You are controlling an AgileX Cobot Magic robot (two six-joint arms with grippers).
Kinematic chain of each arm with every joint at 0, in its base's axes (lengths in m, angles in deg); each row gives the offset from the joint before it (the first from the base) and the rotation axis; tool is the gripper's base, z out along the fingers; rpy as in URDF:
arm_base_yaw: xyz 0 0 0.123 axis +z
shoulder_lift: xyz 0 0 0 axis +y
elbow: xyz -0.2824 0 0.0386 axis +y
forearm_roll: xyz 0.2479 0 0.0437 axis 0.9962 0 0.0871
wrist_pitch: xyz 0 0 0 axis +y
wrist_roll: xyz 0.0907 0 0.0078 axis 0.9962 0 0.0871
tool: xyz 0 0 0 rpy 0 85 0
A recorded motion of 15 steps. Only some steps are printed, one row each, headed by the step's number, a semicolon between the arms.
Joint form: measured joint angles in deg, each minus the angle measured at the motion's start. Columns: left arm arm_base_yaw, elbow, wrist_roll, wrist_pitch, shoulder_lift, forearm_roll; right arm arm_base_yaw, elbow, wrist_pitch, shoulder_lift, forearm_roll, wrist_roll.
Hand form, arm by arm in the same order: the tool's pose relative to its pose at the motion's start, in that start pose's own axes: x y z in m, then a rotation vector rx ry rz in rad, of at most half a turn. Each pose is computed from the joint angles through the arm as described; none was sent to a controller.
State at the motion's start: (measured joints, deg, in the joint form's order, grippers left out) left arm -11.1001 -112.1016 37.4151 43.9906 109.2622 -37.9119; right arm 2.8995 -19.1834 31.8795 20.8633 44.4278 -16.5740
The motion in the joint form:
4: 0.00 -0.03 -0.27 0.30 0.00 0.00; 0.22 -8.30 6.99 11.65 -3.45 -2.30
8: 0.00 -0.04 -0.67 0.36 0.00 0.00; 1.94 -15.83 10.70 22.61 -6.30 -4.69
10: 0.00 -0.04 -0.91 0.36 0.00 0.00; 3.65 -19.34 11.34 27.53 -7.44 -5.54
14: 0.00 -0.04 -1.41 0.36 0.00 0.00; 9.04 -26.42 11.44 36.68 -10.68 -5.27
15: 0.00 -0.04 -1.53 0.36 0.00 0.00; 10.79 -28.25 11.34 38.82 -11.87 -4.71
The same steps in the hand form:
4: 0.0002 -0.0003 -0.0001 0.0031 0.0037 -0.0045; -0.0264 0.0086 0.0177 0.0108 0.1794 -0.0677
8: 0.0003 -0.0004 -0.0001 0.0037 0.0044 -0.0114; -0.0503 0.0136 0.0426 0.0063 0.3172 -0.1370
10: 0.0003 -0.0004 -0.0001 0.0037 0.0044 -0.0156; -0.0605 0.0173 0.0567 -0.0061 0.3666 -0.1720
14: 0.0003 -0.0004 -0.0001 0.0037 0.0044 -0.0243; -0.0761 0.0305 0.0880 -0.0411 0.4499 -0.2483
15: 0.0003 -0.0004 -0.0001 0.0037 0.0044 -0.0264; -0.0788 0.0355 0.0961 -0.0507 0.4685 -0.2704

